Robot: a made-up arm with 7 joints.
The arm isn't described. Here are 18 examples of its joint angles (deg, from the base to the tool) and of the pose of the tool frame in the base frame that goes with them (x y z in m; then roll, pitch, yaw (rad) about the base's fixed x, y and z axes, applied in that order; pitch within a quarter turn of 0, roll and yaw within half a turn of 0).
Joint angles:
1: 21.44 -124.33 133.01 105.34 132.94 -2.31 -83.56
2: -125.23 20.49 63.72 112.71 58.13 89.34 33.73
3: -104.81 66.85 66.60 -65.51 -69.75 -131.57 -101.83
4: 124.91 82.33 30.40 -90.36 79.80 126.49 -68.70
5: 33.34 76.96 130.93 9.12 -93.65 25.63 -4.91
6: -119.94 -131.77 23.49 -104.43 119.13 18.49 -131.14
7: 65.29 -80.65 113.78 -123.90 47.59 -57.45 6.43
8: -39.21 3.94 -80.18 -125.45 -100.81 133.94 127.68
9: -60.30 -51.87 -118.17 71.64 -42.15 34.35 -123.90
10: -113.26 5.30 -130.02 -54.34 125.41 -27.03 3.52
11: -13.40 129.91 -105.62 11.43 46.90 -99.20 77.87
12: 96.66 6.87 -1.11 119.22 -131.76 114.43 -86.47
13: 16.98 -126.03 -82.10 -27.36 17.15 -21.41 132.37
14: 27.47 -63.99 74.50 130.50 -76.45 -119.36 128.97
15: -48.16 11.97 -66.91 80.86 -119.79 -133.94 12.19
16: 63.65 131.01 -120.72 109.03 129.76 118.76 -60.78
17: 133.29 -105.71 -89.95 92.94 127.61 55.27 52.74
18: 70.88 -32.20 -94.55 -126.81 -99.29 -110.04 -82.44
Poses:
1: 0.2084 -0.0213 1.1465 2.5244 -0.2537 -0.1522
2: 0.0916 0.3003 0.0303 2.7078 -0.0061 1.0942
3: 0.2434 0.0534 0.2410 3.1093 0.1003 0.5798
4: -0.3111 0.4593 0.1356 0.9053 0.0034 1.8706
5: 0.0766 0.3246 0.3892 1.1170 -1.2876 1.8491
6: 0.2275 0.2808 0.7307 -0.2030 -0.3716 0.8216
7: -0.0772 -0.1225 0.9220 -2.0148 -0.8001 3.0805
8: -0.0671 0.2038 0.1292 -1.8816 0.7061 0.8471
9: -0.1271 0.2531 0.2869 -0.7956 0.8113 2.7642
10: 0.0904 -0.1545 0.2158 -1.3102 0.6154 -0.7087
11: 0.0604 -0.0196 0.4543 -2.4273 0.2679 -1.9144
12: 0.0386 -0.4402 0.3829 1.1785 -0.7842 -0.9513
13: -0.0723 0.3268 0.6727 1.1932 0.4204 0.4633
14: -0.6661 -0.2601 0.5416 -2.4165 0.3668 -1.7667
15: -0.1640 0.4127 0.3051 -2.8970 1.0366 1.7671
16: -0.0225 0.5312 0.2062 2.5960 0.4332 1.8371
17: 0.0439 0.0681 0.9378 -2.2529 0.1665 1.0827
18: 0.0432 -0.5467 0.3118 -0.8234 0.3164 -0.2253
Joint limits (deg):
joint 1: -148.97..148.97
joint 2: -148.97..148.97
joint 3: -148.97..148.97
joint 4: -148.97..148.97
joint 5: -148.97..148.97
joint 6: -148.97..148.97
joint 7: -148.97..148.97
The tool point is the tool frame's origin. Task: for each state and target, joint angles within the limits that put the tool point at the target. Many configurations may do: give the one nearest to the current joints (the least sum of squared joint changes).
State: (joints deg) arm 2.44 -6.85 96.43 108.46 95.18 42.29 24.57
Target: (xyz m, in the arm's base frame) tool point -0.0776 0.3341 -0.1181
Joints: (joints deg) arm -39.53 26.32 81.54 96.69 127.58 40.26 41.76
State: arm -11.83 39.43 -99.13 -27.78 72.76 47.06 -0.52
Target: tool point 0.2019 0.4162 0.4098
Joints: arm 1.68 79.37 -67.05 -32.33 64.54 34.26 -18.77
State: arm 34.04 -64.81 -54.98 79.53 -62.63 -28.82 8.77
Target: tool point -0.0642 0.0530 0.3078
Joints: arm 31.59 -50.70 -62.78 40.13 -60.56 -9.35 -11.93
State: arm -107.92 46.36 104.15 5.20 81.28 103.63 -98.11
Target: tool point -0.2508 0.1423 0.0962
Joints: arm -113.09 42.50 100.00 4.47 80.94 101.78 -98.70
